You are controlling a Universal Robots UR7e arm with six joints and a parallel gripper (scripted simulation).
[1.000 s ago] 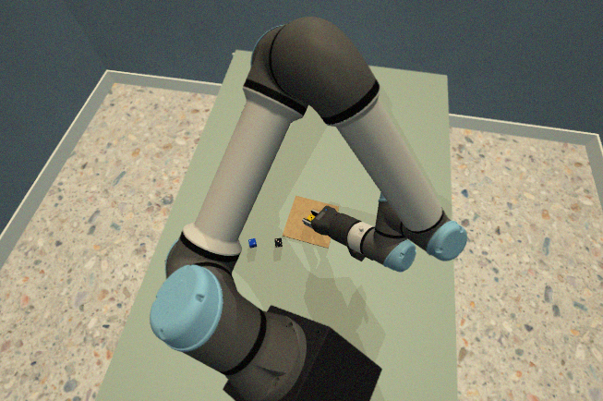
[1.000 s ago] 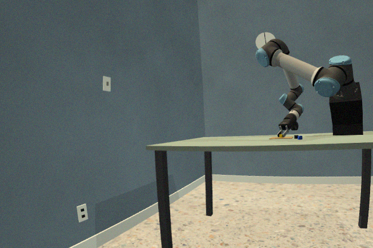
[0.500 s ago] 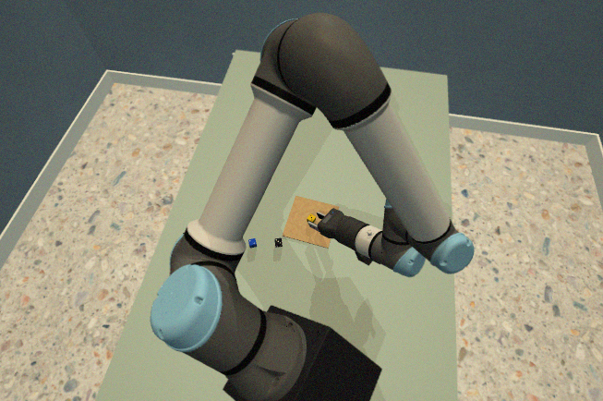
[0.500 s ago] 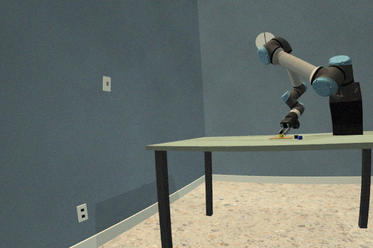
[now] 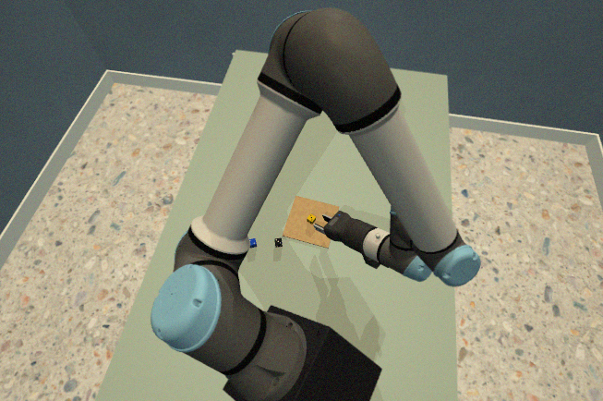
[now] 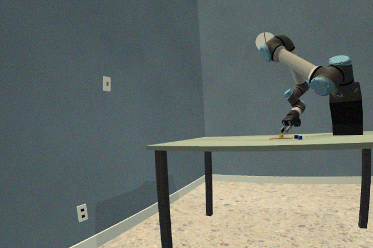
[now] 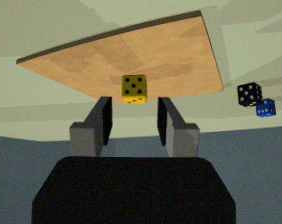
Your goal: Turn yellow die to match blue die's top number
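The yellow die is 20 mm ahead of my hand, 40 mm to the left of it and 30 mm below it. From my hand the other things lie so: blue die 90 mm behind, 190 mm to the left, 40 mm below; tan mat 20 mm ahead, 40 mm to the left, 50 mm below; black die 70 mm behind, 120 mm to the left, 40 mm below.
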